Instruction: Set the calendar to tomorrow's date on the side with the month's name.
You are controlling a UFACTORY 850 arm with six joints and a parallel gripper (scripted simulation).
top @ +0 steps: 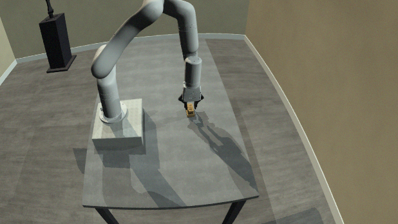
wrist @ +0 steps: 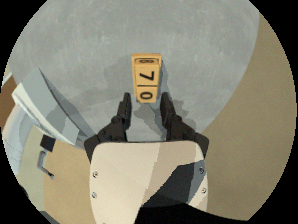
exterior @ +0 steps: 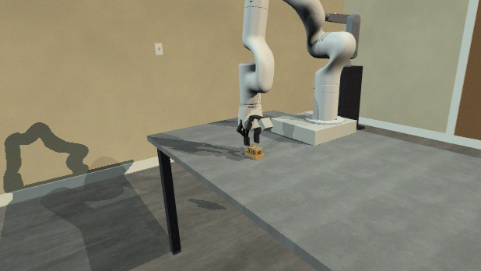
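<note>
Now: the small wooden calendar tray 60 mm below my hand and 20 mm to the left of it.
</note>
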